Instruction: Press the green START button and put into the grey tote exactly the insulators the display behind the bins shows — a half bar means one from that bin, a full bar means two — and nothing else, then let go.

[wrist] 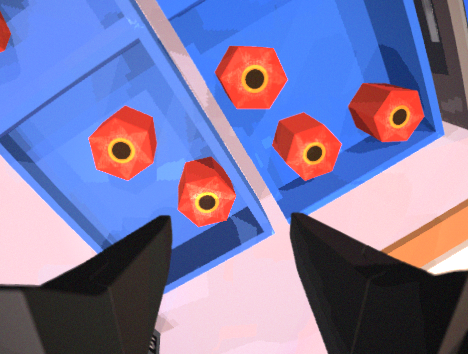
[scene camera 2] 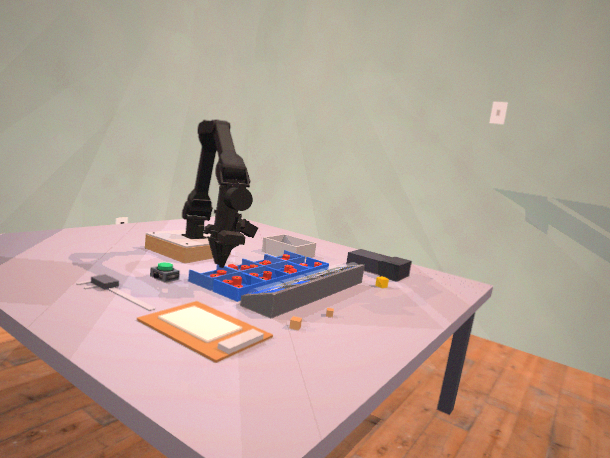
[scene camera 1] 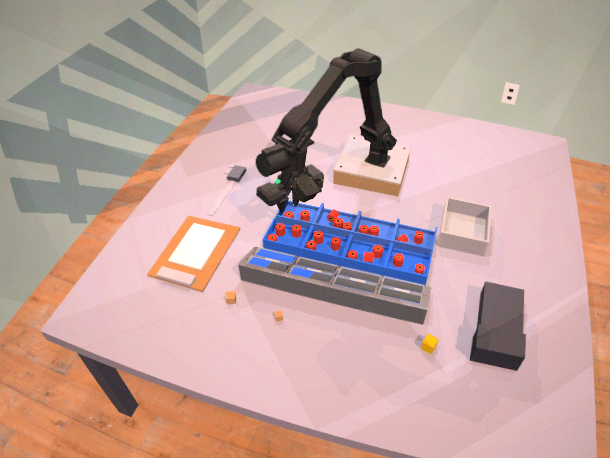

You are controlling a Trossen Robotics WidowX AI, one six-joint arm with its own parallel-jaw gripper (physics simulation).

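Observation:
My gripper [scene camera 1: 288, 206] [scene camera 2: 222, 265] [wrist: 231, 225] is partly open and empty, above the left end of the blue bins [scene camera 1: 412, 275] [scene camera 2: 200, 281] [wrist: 65, 165]. In the wrist view, the back-left bin holds two red insulators, one [wrist: 122, 142] farther in and one [wrist: 206, 192] near the left fingertip. The front-left bin holds three. The display [scene camera 1: 332, 295] [scene camera 2: 315, 294] shows a full blue bar above a half bar in its first panel, and a half bar in the second panel's lower row. The green START button [scene camera 1: 278, 181] [scene camera 2: 165, 266] stands beside the bins. The grey tote [scene camera 1: 462, 243] [scene camera 2: 289, 246] looks empty in scene camera 1.
A clipboard [scene camera 1: 167, 255] [scene camera 2: 217, 353] lies left of the display. A dark adapter [scene camera 1: 236, 173] [scene camera 2: 104, 281] lies beyond it. Two small orange cubes [scene camera 1: 230, 297] [scene camera 1: 278, 315] and a yellow cube [scene camera 1: 429, 343] lie in front. A black block [scene camera 1: 500, 325] [scene camera 2: 378, 263] stands at the right.

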